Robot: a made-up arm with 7 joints.
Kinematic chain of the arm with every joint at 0, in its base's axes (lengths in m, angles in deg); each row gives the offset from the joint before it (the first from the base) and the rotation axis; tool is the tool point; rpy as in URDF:
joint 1: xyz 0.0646 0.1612 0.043 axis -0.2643 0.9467 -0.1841
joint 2: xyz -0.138 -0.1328 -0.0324 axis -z
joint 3: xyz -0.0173 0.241 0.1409 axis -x
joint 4: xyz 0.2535 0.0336 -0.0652 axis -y
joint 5: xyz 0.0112 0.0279 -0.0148 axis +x
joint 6: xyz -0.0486 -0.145 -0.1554 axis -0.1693 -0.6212 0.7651
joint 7: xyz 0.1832 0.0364 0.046 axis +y
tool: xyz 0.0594 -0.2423 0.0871 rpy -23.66 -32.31 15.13
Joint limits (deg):
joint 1: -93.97..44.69
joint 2: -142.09..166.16
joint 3: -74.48..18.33
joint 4: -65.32..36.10
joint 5: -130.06..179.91
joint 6: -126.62..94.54
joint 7: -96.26..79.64
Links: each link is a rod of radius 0.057 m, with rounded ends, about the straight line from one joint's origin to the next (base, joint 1, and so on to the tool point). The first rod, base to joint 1, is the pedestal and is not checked.
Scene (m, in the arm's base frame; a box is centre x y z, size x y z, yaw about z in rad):
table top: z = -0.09
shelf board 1: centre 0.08 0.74 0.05 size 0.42 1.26 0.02 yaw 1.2
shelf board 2: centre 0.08 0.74 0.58 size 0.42 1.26 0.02 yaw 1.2
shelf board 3: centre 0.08 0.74 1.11 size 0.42 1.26 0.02 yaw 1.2
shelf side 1: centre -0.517 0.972 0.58 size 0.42 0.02 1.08 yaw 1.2
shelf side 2: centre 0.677 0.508 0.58 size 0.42 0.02 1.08 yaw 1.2
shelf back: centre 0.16 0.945 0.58 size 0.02 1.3 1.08 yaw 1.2
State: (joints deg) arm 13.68 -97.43 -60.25 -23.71 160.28 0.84 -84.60
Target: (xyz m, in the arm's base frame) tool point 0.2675 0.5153 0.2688
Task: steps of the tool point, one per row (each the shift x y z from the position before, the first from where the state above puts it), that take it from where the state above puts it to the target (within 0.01 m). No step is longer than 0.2 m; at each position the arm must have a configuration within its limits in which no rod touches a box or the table.
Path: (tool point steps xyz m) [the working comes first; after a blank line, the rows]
Joints at the target: 18.74 4.46 -74.48 -42.17 174.91 69.90 -79.52
Straight joint move there: clear.

1: 0.0872 0.1545 -0.0306
2: 0.1196 0.1182 -0.0417
3: 0.1389 0.0758 -0.0490
4: 0.1454 0.0317 -0.0515
5: 0.1405 -0.0101 -0.0499
6: 0.1254 -0.0466 -0.0439
7: 0.1032 -0.0757 -0.0350

